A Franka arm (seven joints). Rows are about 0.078 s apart.
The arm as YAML. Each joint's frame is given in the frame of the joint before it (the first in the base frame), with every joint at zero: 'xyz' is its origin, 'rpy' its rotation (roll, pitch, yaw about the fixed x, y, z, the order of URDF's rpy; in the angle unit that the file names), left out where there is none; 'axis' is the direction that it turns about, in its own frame. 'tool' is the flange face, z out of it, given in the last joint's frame.
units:
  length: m
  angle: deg
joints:
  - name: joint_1
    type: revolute
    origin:
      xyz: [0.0, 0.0, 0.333]
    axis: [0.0, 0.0, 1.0]
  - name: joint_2
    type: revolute
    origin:
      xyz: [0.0, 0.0, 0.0]
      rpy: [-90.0, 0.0, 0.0]
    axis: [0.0, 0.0, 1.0]
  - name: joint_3
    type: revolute
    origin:
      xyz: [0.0, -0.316, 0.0]
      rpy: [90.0, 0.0, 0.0]
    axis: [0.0, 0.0, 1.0]
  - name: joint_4
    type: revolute
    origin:
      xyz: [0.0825, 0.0, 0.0]
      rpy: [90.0, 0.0, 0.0]
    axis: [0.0, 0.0, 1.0]
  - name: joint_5
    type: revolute
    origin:
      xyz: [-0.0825, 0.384, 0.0]
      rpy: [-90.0, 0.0, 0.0]
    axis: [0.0, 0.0, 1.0]
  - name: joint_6
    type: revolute
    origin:
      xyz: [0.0, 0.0, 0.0]
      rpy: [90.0, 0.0, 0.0]
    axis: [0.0, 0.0, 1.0]
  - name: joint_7
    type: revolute
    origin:
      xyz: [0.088, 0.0, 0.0]
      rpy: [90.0, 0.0, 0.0]
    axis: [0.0, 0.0, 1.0]
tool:
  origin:
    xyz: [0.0, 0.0, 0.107]
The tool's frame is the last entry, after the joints.
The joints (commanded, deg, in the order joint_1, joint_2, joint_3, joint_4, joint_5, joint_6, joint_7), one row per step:
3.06, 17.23, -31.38, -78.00, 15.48, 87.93, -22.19
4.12, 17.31, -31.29, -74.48, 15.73, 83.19, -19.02
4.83, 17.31, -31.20, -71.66, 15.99, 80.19, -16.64
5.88, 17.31, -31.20, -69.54, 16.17, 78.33, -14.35
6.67, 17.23, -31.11, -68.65, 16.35, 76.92, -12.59
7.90, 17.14, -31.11, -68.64, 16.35, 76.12, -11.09
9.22, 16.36, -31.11, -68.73, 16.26, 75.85, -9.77
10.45, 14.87, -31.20, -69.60, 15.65, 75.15, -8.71
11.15, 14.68, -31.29, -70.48, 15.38, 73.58, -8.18
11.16, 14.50, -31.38, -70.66, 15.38, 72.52, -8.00
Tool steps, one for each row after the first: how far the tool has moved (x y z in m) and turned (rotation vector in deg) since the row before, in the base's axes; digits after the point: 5 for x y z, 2 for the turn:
0.00070, 0.02002, 0.02088, 0.71, 1.52, -0.89
-0.00009, 0.01434, 0.01821, 0.20, 0.45, -0.74
0.00127, 0.01528, 0.01412, -0.09, 0.08, -0.64
0.00011, 0.01154, 0.00577, 0.27, 0.63, -0.52
0.00151, 0.01334, -0.00006, 0.19, 0.89, -0.14
-0.00114, 0.01296, 0.00659, 0.06, -0.19, 0.03
-0.00677, 0.00883, 0.00678, 0.10, 0.37, 0.00
-0.00289, 0.00590, -0.00683, 0.47, 2.29, 0.16
-0.00321, -0.00019, -0.00081, 0.36, 1.02, -0.13

